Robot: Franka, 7 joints.
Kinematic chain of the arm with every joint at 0, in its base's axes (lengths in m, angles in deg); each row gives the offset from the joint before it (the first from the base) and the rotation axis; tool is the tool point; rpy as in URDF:
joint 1: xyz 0 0 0.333 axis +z
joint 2: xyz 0 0 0 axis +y
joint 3: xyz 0 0 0.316 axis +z
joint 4: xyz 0.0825 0 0 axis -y
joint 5: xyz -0.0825 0 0.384 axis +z
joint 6: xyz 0 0 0 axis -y
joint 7: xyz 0.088 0 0 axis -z
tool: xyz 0 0 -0.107 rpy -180 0 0
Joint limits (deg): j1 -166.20..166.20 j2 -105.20..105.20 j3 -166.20..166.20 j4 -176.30..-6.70 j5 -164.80..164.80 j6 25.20..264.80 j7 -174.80..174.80
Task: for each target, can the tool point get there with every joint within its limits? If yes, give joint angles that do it. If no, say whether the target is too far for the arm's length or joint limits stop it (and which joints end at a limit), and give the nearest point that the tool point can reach.
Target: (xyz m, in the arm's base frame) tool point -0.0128 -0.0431 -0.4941
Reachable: no: joint limits stop it (at a limit: joint 2) | nearest point -0.0296 -0.0997 -0.3296 | short by 0.175 m
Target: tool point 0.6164 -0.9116 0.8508
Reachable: no: too far | nearest point 0.4348 -0.6430 0.6983 | short by 0.358 m
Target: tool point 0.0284 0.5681 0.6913
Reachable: yes | joints 56.40 71.74 101.46 -47.99 -111.40 243.73 -40.66
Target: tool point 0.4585 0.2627 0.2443
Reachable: yes | joints 107.33 53.96 -74.43 -130.66 60.71 142.78 98.18
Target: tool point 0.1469 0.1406 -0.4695
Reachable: no: joint limits stop it (at a limit: joint 2) | nearest point 0.1571 0.1503 -0.3567 | short by 0.114 m
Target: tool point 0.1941 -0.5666 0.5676
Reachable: yes | joints 11.03 43.29 -96.17 -113.42 41.26 164.28 129.01
